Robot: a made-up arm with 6 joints. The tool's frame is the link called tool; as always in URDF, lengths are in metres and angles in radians. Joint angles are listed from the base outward.
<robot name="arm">
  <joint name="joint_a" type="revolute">
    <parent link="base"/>
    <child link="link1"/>
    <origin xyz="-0.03 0.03 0.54" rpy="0 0 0"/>
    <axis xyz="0 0 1"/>
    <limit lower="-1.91" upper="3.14"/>
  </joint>
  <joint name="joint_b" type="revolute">
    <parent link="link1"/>
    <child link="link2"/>
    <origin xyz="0 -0.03 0.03" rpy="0 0 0"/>
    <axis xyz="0 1 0"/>
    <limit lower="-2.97" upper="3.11"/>
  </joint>
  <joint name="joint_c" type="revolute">
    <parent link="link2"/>
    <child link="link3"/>
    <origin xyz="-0.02 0.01 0.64" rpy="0 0 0"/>
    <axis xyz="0 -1 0"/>
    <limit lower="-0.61" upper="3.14"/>
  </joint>
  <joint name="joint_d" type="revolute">
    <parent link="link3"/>
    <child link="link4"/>
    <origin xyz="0.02 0 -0.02" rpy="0 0 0"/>
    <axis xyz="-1 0 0"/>
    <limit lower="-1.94" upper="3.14"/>
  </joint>
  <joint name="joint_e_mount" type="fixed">
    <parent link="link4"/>
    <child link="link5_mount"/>
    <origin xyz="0.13 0.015 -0.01" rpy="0 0 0"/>
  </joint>
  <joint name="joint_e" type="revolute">
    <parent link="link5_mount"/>
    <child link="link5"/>
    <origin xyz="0.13 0.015 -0.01" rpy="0 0 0"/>
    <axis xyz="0 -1 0"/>
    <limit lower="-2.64" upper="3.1"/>
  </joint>
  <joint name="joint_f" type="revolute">
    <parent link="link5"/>
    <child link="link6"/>
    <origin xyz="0.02 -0.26 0" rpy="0 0 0"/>
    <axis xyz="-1 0 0"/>
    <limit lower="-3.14" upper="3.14"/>
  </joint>
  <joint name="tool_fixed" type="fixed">
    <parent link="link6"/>
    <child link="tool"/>
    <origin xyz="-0.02 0 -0.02" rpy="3.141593 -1.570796 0"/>
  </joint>
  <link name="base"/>
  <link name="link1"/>
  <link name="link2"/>
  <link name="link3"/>
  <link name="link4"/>
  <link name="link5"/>
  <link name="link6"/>
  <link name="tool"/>
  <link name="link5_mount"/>
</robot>
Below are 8 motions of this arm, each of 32 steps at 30 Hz.
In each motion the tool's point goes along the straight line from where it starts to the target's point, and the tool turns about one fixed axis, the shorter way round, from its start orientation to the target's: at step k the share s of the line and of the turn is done. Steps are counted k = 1, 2, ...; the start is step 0. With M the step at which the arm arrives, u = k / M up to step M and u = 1 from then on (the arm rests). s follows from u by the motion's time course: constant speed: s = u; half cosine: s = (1 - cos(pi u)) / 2; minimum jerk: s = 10 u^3 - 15 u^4 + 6 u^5.
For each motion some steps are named. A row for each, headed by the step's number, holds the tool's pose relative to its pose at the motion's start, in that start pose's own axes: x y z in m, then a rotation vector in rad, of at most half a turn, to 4 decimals.
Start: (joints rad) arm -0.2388 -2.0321 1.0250 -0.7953 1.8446 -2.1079
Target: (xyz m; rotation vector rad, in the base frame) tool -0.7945 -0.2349 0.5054 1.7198 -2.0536 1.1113
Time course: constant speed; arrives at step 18
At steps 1, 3, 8, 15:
1: 0.0086 -0.0104 0.0114 0.0114 -0.0070 -0.0192
3: 0.0257 -0.0312 0.0343 0.0341 -0.0211 -0.0577
8: 0.0685 -0.0832 0.0915 0.0909 -0.0561 -0.1538
15: 0.1285 -0.1559 0.1716 0.1704 -0.1053 -0.2884

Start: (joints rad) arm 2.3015 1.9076 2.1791 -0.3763 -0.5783 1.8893
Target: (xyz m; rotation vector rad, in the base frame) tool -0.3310 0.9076 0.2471 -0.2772 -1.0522 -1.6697
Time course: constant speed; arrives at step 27
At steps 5, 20, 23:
5: -0.0196 -0.0184 -0.0111 -0.1932 -0.0155 0.1265
20: -0.0783 -0.0736 -0.0442 -0.7729 -0.0620 0.5060
23: -0.0900 -0.0846 -0.0509 -0.8888 -0.0713 0.5819

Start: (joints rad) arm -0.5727 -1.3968 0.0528 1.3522 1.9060 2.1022
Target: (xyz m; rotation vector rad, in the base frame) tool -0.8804 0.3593 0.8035 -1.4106 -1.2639 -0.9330
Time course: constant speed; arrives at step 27
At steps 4, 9, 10, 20, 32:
4: -0.0229 0.0167 -0.0024 0.0533 -0.0254 -0.1590
9: -0.0515 0.0376 -0.0054 0.1198 -0.0571 -0.3578
10: -0.0572 0.0418 -0.0060 0.1331 -0.0634 -0.3976
20: -0.1144 0.0835 -0.0119 0.2663 -0.1269 -0.7952
32: -0.1545 0.1128 -0.0161 0.3595 -0.1713 -1.0735

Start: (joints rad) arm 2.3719 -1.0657 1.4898 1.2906 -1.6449 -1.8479
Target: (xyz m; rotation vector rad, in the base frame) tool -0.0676 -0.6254 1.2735 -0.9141 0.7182 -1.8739
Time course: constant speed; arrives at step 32
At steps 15, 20, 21, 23, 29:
15: -0.3067 0.1870 -0.1839 0.4245 0.4537 -0.8602
20: -0.4090 0.2494 -0.2452 0.5660 0.6049 -1.1470
21: -0.4294 0.2618 -0.2574 0.5943 0.6352 -1.2043
23: -0.4703 0.2868 -0.2819 0.6509 0.6956 -1.3190
29: -0.5930 0.3616 -0.3555 0.8207 0.8771 -1.6631

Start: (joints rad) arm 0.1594 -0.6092 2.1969 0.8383 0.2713 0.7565
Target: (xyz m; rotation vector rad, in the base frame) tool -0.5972 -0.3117 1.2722 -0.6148 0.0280 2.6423
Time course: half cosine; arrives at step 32
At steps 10, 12, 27, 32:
10: -0.0061 -0.0524 -0.0120 0.2018 -0.1160 0.2480
12: -0.0085 -0.0728 -0.0166 0.2803 -0.1611 0.3445
27: -0.0260 -0.2221 -0.0506 0.8545 -0.4912 1.0501
32: -0.0276 -0.2360 -0.0538 0.9081 -0.5220 1.1160

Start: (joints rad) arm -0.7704 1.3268 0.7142 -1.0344 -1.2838 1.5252
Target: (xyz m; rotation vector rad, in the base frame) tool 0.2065 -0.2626 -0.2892 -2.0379 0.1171 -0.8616
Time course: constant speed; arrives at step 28
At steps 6, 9, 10, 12, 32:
6: -0.1270 0.0023 0.0998 0.0339 0.0368 0.0796
9: -0.1904 0.0035 0.1497 0.0508 0.0551 0.1194
10: -0.2116 0.0039 0.1663 0.0565 0.0613 0.1327
12: -0.2539 0.0047 0.1995 0.0678 0.0735 0.1593
32: -0.5924 0.0109 0.4656 0.1581 0.1715 0.3716

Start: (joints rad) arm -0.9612 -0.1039 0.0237 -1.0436 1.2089 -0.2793
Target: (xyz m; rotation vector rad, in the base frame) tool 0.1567 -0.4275 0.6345 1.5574 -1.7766 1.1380
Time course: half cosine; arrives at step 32
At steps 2, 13, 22, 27, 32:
2: -0.0014 0.0039 -0.0012 -0.0049 -0.0128 -0.0120
13: -0.0520 0.1456 -0.0445 -0.1798 -0.4720 -0.4433
22: -0.1140 0.3191 -0.0975 -0.3940 -1.0346 -0.9717
27: -0.1379 0.3861 -0.1180 -0.4767 -1.2517 -1.1755
32: -0.1465 0.4103 -0.1254 -0.5066 -1.3302 -1.2493

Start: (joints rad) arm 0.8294 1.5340 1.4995 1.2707 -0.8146 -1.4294
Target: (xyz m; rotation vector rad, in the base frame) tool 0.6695 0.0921 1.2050 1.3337 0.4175 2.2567
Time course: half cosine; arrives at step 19
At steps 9, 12, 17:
9: 0.1988 0.2434 -0.0543 -0.0987 0.3302 -0.2765
12: 0.3037 0.3718 -0.0830 -0.1507 0.5044 -0.4224
17: 0.4216 0.5162 -0.1152 -0.2093 0.7003 -0.5864

